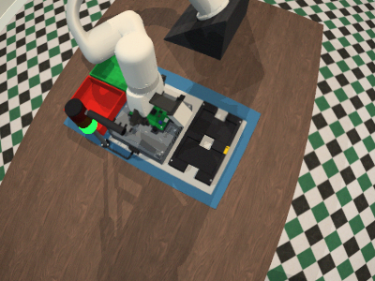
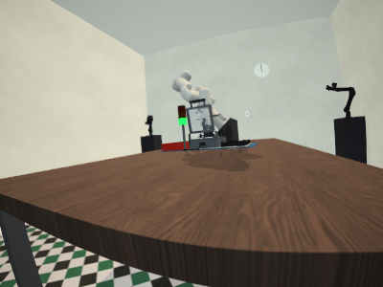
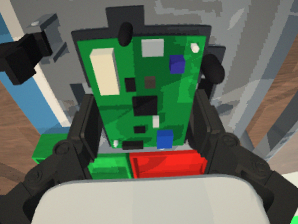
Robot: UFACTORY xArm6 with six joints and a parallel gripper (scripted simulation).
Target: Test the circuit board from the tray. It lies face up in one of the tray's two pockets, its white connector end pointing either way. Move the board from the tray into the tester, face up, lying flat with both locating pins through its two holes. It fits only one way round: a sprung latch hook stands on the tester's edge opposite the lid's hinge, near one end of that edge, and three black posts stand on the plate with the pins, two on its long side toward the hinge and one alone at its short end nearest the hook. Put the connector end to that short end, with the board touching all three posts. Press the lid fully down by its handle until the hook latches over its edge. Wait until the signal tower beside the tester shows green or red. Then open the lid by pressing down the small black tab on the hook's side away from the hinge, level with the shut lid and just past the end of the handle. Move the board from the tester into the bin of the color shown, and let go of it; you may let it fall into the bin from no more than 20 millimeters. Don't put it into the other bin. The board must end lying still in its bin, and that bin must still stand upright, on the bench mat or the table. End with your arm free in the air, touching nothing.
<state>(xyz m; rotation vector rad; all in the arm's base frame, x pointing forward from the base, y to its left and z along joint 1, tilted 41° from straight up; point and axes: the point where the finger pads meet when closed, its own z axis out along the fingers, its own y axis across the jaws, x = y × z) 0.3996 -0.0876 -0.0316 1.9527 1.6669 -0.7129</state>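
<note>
Now: the black nest 1 cm to the left of my hand, 1 cm below it and 1 cm ahead of it. The rest, counted from my hand: green circuit board 1 cm below; then clear lid 11 cm ahead, 10 cm above, 1 cm to the right; then latch hook 7 cm to the left, 5 cm behind, 1 cm above.
</note>
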